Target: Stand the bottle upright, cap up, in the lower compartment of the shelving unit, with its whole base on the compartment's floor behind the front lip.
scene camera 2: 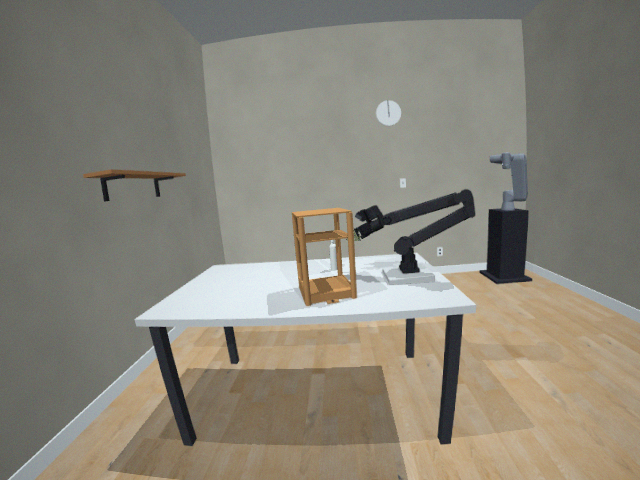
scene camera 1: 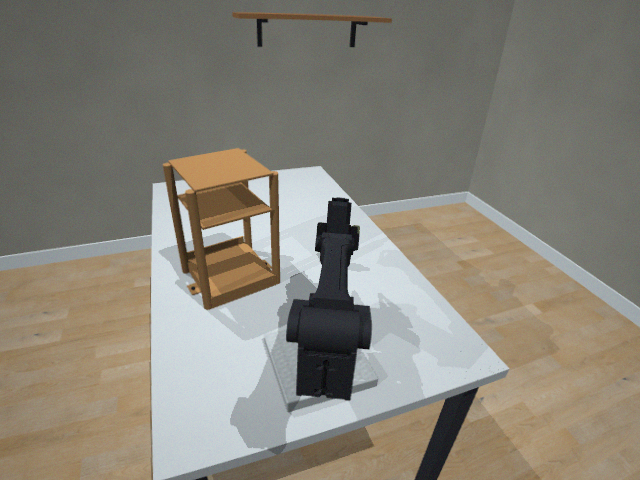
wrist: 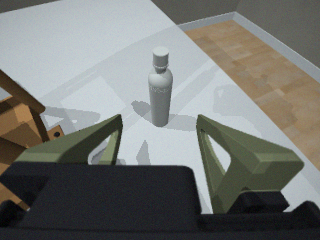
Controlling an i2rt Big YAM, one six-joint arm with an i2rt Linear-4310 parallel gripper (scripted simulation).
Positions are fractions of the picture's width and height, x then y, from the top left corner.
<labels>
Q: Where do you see a shelving unit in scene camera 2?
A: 0.52, 0.60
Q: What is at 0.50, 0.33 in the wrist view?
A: A bottle.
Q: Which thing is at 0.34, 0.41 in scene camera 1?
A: A shelving unit.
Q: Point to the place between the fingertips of my gripper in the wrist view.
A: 0.50, 0.50
</labels>
